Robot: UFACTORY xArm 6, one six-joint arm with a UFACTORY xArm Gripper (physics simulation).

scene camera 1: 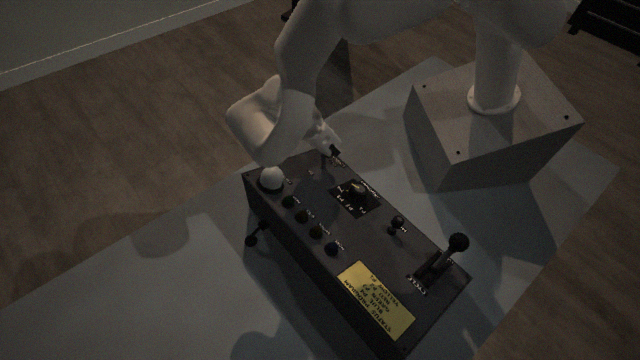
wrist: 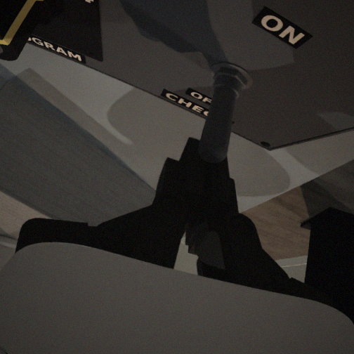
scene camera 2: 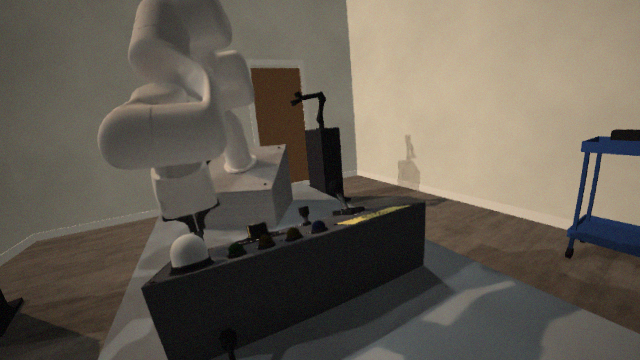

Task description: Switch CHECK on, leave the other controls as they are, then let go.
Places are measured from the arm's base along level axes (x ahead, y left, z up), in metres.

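Where they show: gripper, between the fingertips: (scene camera 1: 330, 152) (scene camera 2: 198, 231); arm's base, origin of its link: (scene camera 1: 493, 97) (scene camera 2: 240, 164).
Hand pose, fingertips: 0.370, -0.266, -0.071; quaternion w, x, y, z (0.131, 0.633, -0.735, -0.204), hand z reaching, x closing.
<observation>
Each offset is from my fingertips to the centre of the thing, as dx, dy, dz. "pt": to the spot under its first point.
The CHECK switch is a grey toggle lever (wrist: 218, 117) (scene camera 1: 323, 160) at one end of the dark control box @(+0.125, +0.157, -0.045) (scene camera 1: 367, 245) (scene camera 2: 300, 290). In the wrist view it leans toward the OFF side, away from the ON label (wrist: 282, 27), and covers part of the OFF and CHECK labels. My gripper (wrist: 195, 165) (scene camera 1: 334, 150) (scene camera 2: 197, 226) is shut with nothing between its fingers. Its fingertips are right at the lever's free end, on the OFF side; whether they touch it I cannot tell. In scene camera 2 the switch is not distinguishable behind the white dome.
The PROGRAM knob @(+0.047, +0.114, -0.025) (scene camera 1: 357, 189) (scene camera 2: 257, 230), white dome @(pt +0.178, -0.039, +0.055) (scene camera 1: 271, 177) (scene camera 2: 188, 251), several coloured domes, a small knobbed lever @(+0.076, +0.230, -0.027) (scene camera 1: 397, 221) (scene camera 2: 304, 213) and the CYCLE lever (scene camera 1: 458, 242) are on the box. Another lever @(pt +0.268, -0.044, -0.122) (scene camera 1: 251, 241) (scene camera 2: 228, 338) protrudes from its side. A blue cart (scene camera 2: 600, 146) stands far right.
</observation>
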